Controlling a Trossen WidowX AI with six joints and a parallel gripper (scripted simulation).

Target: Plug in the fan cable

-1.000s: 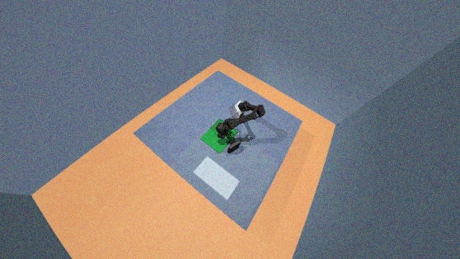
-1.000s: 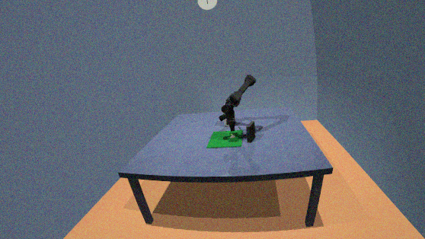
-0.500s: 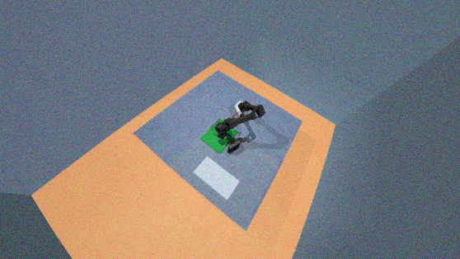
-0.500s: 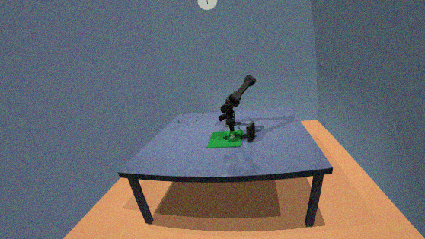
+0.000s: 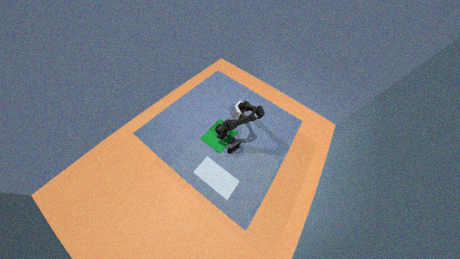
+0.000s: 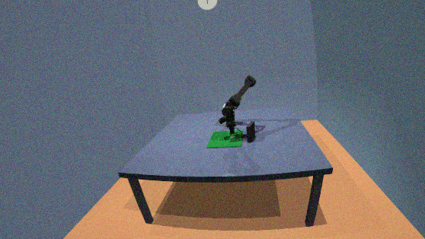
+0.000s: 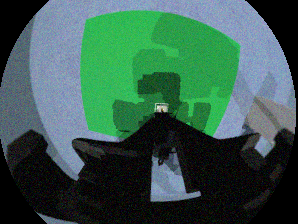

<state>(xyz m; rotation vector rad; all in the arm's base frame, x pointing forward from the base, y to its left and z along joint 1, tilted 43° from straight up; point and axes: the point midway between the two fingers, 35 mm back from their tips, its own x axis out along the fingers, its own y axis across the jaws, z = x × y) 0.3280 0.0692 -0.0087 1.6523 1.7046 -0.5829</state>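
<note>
My gripper tip is now 1 cm to the right of the black plug and 1 cm below it. Round my gripper tip: black fan 14 cm to the left, 4 cm ahead, 1 cm above; then green board 6 cm below, 4 cm to the right, 1 cm ahead.
</note>
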